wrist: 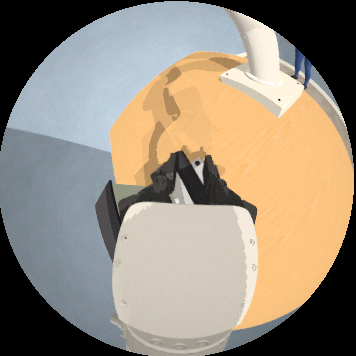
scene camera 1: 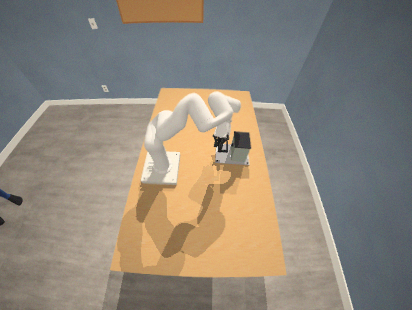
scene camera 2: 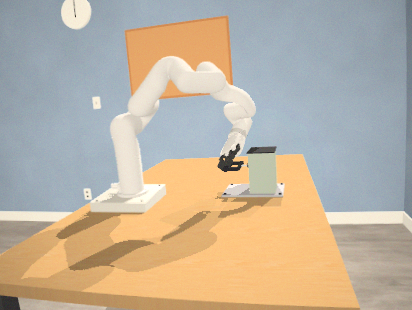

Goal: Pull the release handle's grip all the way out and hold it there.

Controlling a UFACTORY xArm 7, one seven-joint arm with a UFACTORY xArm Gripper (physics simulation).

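The release handle's black grip [scene camera 1: 223, 150] [scene camera 2: 234, 169] [wrist: 194, 182] is a looped bar beside the left face of a pale green housing [scene camera 1: 240, 151] [scene camera 2: 262, 173] [wrist: 131, 191] with a black top. A short gap shows between the grip and the housing in scene camera 2. My gripper [scene camera 1: 220, 142] [scene camera 2: 229, 162] [wrist: 189, 162] is shut on the grip, with the bar running diagonally between its black fingers in the wrist view. The fingers partly hide the grip, and its exact travel cannot be read.
The housing stands on a light grey base plate [scene camera 1: 220, 159] [scene camera 2: 234, 190] on the wooden table [scene camera 1: 240, 225] [scene camera 2: 280, 250]. The arm's white base [scene camera 1: 172, 175] [scene camera 2: 117, 203] [wrist: 287, 99] stands to the left of it in the scene views.
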